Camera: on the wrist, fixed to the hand. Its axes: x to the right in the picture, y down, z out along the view.
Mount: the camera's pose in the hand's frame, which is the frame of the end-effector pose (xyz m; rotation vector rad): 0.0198 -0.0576 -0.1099 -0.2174 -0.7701 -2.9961
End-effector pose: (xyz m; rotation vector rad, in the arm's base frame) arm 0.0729 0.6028 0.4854 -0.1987 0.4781 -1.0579
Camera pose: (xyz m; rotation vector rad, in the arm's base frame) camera -0.0160 0.5652 0.4050 1.0092 0.6466 1.9445
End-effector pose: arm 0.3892 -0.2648 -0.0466 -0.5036 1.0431 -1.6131
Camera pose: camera 0.2664 -0.2420 -0.0600 1.5055 0.6722 1.0828
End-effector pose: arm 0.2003 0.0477 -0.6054 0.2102 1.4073 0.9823
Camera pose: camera 0.1261 -0.0197 -0.6812 -1.2436 -0.2084 -1.3909
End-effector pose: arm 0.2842 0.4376 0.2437 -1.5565 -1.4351 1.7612
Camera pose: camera 0.3575 0.5239 0.2983 1.5494 -1.5813 -0.1773
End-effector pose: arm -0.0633 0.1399 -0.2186 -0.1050 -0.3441 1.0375
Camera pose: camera 0.0294 0.1359 -0.3033 0.5431 -0.7367 -2.0108
